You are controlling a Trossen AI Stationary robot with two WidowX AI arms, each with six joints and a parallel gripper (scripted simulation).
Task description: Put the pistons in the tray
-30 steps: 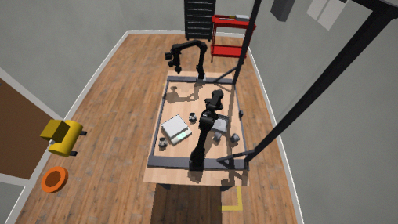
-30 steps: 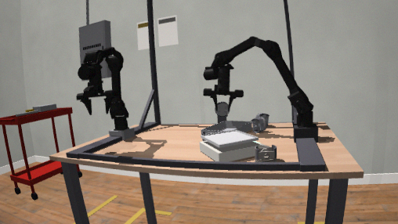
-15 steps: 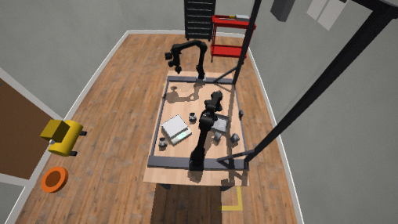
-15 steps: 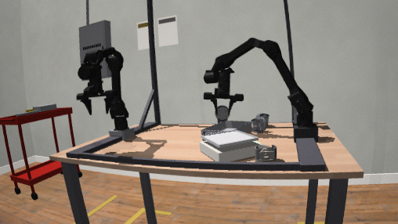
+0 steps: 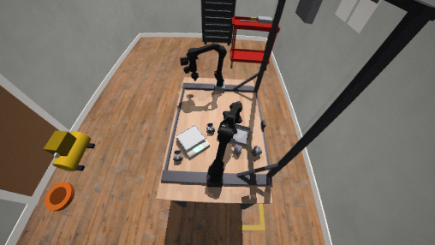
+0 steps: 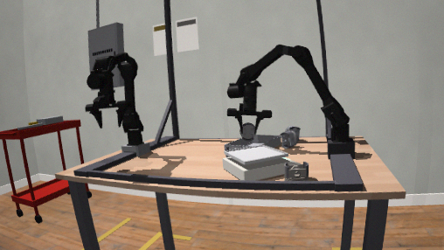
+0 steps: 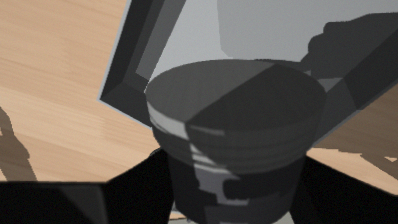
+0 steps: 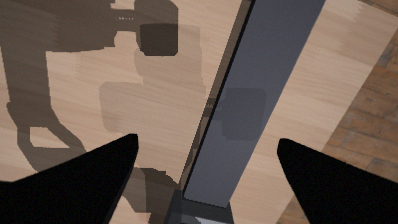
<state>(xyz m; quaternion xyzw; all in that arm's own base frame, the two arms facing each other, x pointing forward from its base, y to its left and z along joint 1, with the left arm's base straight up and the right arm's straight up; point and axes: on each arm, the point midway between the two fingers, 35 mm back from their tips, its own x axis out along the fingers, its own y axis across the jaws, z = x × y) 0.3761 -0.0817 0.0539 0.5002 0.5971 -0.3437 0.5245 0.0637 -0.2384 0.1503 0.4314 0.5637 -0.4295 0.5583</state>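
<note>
Now: left hand 10 cm above the steel parts tray and 6 cm past it. Also, from my left hand: scale plate 27 cm ahead, 9 cm to the left, 6 cm below; white scale 27 cm ahead, 10 cm to the left, 8 cm below.
</note>
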